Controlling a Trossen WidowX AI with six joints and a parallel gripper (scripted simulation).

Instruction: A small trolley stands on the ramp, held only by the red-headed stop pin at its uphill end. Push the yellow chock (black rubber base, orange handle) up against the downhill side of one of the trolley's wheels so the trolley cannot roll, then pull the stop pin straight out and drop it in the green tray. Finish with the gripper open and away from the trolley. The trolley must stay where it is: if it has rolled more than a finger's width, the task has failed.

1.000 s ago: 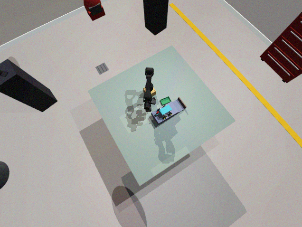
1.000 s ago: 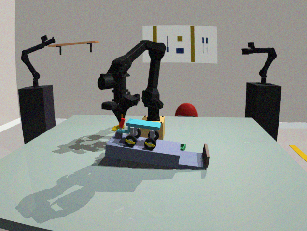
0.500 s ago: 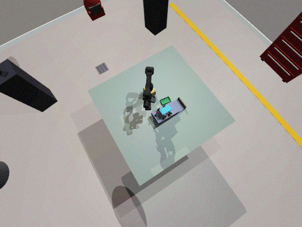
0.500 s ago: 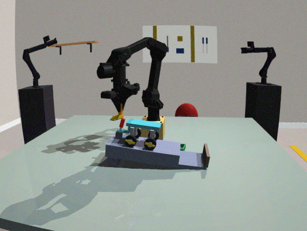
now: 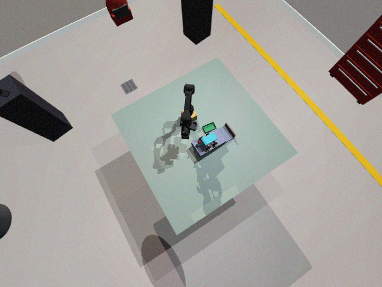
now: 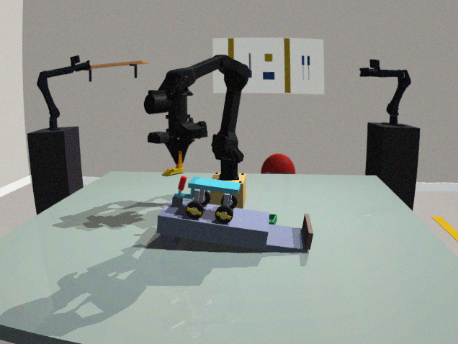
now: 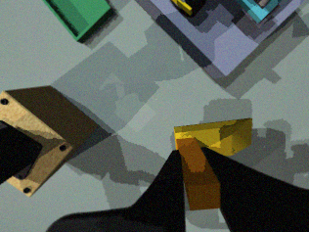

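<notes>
Right now my gripper tip is 20 mm to the left of the yellow chock, 10 mm short of it and 10 mm above it. Also, from my gripper tip: red-headed stop pin 130 mm ahead, 50 mm below, 10 mm to the left; purple ramp 170 mm ahead, 130 mm below, 110 mm to the left; trolley 170 mm ahead, 100 mm to the left, 60 mm below.
</notes>
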